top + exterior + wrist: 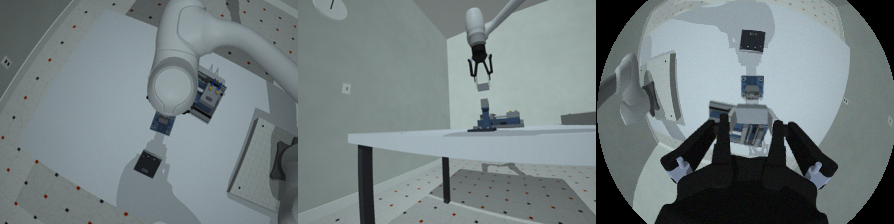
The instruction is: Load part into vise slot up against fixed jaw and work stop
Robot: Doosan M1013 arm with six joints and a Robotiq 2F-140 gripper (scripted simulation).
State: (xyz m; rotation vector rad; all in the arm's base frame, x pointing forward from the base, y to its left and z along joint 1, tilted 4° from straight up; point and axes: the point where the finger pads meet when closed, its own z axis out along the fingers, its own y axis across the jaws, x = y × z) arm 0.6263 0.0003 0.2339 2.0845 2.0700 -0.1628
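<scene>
The part is 30 mm below my hand and 10 mm to the right of it. Round my hand: vise: 220 mm below, 200 mm to the right, 70 mm behind; then air cylinder: 180 mm to the right, 180 mm below, 160 mm behind.
</scene>
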